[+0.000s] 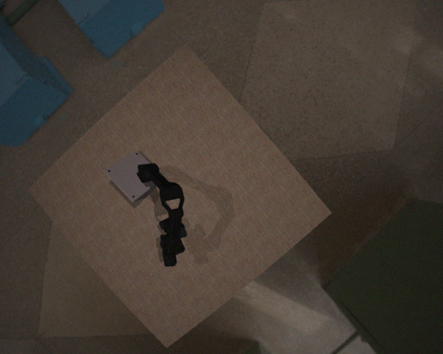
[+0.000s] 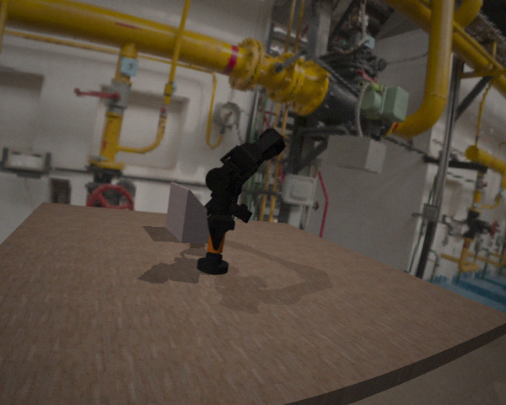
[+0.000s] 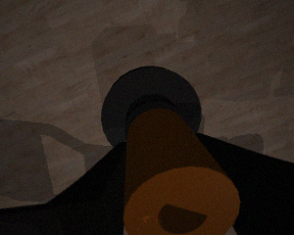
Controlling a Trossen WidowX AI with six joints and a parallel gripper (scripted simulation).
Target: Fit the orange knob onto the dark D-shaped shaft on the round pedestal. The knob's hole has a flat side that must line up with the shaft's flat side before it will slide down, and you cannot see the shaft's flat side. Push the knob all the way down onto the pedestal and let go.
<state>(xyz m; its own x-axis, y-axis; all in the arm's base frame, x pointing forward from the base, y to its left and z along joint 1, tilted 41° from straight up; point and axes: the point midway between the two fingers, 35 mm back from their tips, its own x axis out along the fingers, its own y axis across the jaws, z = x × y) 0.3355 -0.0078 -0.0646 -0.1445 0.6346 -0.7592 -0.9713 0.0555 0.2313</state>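
My gripper tip is now 30 mm above the dark round pedestal. The rest, counted from my gripper tip: orange knob: 20 mm above.
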